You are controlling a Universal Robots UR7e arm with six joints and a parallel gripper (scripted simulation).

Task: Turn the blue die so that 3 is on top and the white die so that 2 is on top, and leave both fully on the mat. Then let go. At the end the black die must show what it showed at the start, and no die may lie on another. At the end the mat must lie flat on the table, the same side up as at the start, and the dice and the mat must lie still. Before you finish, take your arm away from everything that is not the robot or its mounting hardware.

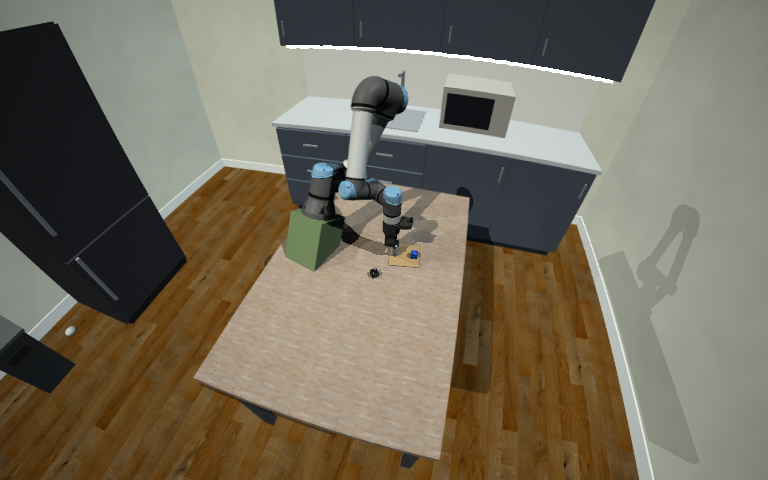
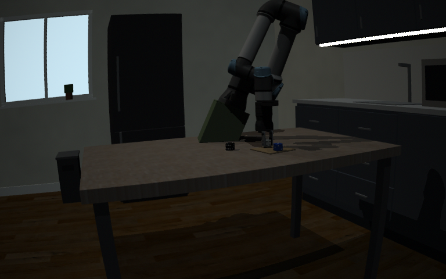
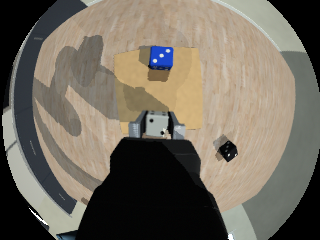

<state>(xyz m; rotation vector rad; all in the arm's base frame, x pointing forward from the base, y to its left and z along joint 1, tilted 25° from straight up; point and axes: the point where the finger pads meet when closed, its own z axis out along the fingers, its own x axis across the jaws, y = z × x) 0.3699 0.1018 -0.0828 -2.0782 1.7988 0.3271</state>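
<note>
The white die lies 10 mm behind my hand and 10 mm below it. Round my hand: black die (40 mm behind, 160 mm to the right, 10 mm below); blue die (90 mm ahead, 10 mm to the left, 10 mm below); tan mat (40 mm ahead, 10 mm to the left, 30 mm below).
</note>
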